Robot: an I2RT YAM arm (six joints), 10 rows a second.
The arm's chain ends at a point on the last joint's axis. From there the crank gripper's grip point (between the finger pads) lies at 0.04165 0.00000 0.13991 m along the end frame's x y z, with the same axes.
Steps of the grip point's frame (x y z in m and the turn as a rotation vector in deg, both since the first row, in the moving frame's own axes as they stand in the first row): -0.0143, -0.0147, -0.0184, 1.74, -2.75, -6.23; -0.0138, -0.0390, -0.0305, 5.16, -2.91, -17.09; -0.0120, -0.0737, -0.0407, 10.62, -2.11, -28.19; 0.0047, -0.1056, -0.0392, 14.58, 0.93, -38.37; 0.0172, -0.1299, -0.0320, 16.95, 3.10, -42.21; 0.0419, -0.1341, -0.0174, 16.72, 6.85, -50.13; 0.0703, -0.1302, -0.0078, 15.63, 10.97, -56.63; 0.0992, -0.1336, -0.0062, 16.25, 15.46, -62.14; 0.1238, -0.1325, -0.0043, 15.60, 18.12, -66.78; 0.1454, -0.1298, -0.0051, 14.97, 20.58, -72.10; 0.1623, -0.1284, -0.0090, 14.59, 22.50, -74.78; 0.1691, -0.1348, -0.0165, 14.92, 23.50, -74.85
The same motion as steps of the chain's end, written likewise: -0.0071, -0.0063, -0.0201, 1.74, -2.75, -6.23; -0.0031, -0.0153, -0.0313, 5.16, -2.91, -17.09; 0.0041, -0.0305, -0.0379, 10.62, -2.11, -28.19; 0.0230, -0.0468, -0.0308, 14.58, 0.93, -38.37; 0.0356, -0.0629, -0.0197, 16.95, 3.10, -42.21; 0.0592, -0.0614, -0.0017, 16.72, 6.85, -50.13; 0.0846, -0.0534, 0.0110, 15.63, 10.97, -56.63; 0.1118, -0.0495, 0.0180, 16.25, 15.46, -62.14; 0.1362, -0.0453, 0.0223, 15.60, 18.12, -66.78; 0.1592, -0.0395, 0.0236, 14.97, 20.58, -72.10; 0.1760, -0.0359, 0.0215, 14.59, 22.50, -74.78; 0.1819, -0.0407, 0.0156, 14.92, 23.50, -74.85
